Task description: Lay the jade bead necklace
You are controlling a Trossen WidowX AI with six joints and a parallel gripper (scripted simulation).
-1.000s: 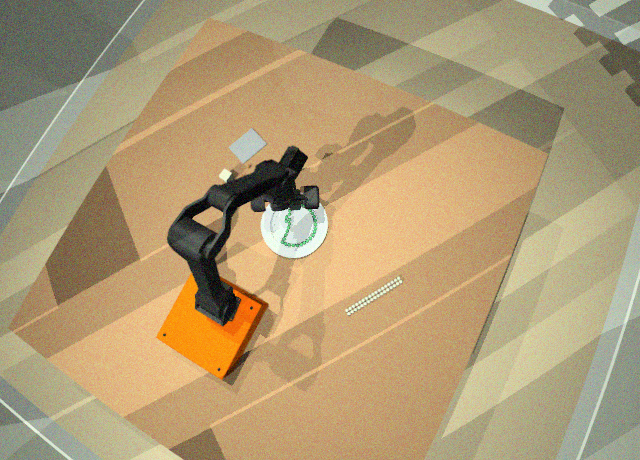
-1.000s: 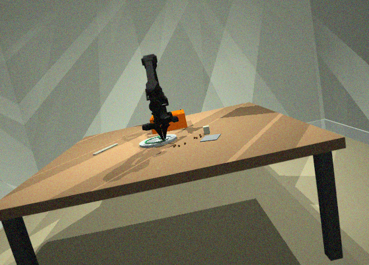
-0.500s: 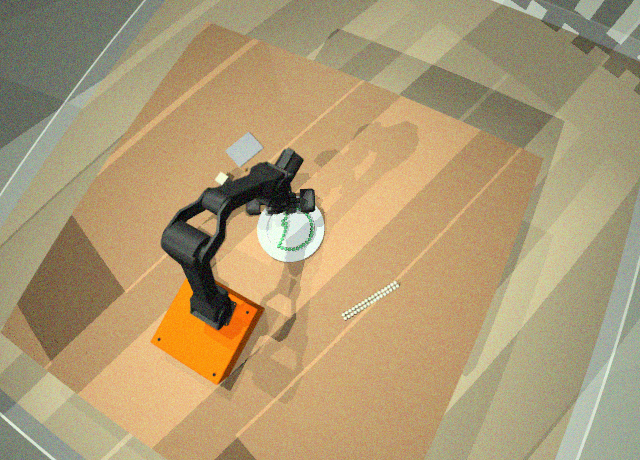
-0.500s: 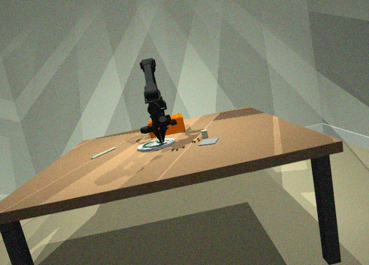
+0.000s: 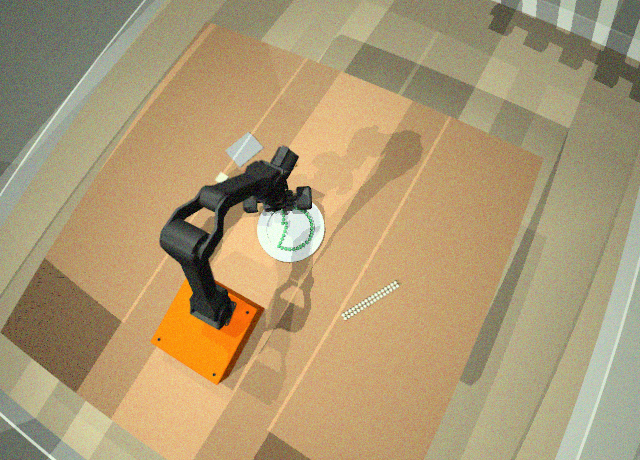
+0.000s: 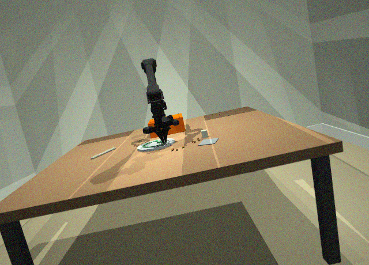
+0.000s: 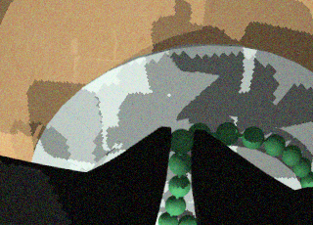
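The round bead board is 50 mm behind my gripper tip, 40 mm to the right of it and 10 mm below it. From my gripper tip the other things lie so: grey flat plate 200 mm to the left, 140 mm ahead, 20 mm below; small white cube 210 mm to the left, 20 mm ahead.
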